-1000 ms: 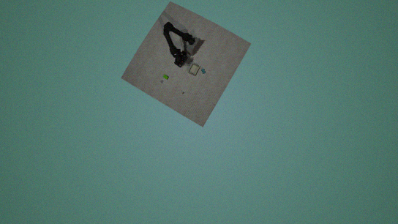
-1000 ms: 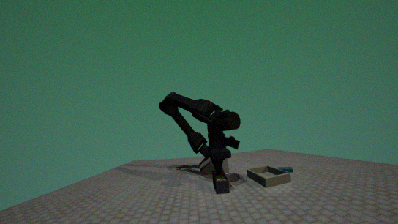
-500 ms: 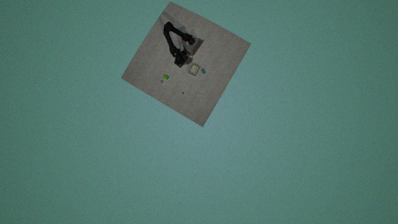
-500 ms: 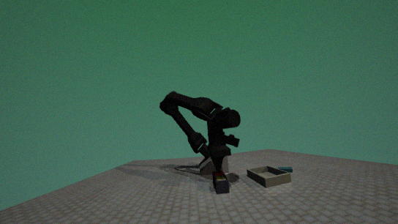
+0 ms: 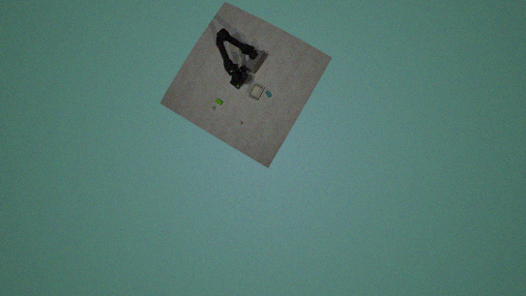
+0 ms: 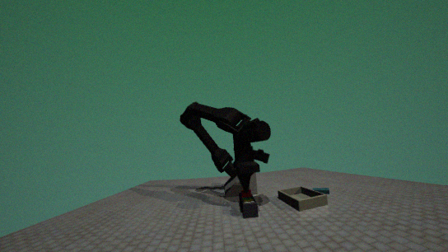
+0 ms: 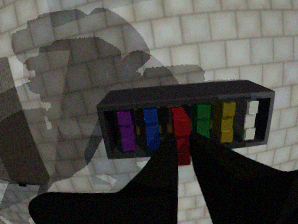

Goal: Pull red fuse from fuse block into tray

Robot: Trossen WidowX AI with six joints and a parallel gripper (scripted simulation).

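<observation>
Now: gripper tip 18 cm to the right of the tan tray, 5 cm above it and 2 cm past it. The rest, counted from my gripper tip: red fuse (1 cm below); teal block (29 cm to the left, 8 cm behind, 5 cm below); green piece (28 cm ahead, 5 cm to the right, 5 cm below).
</observation>
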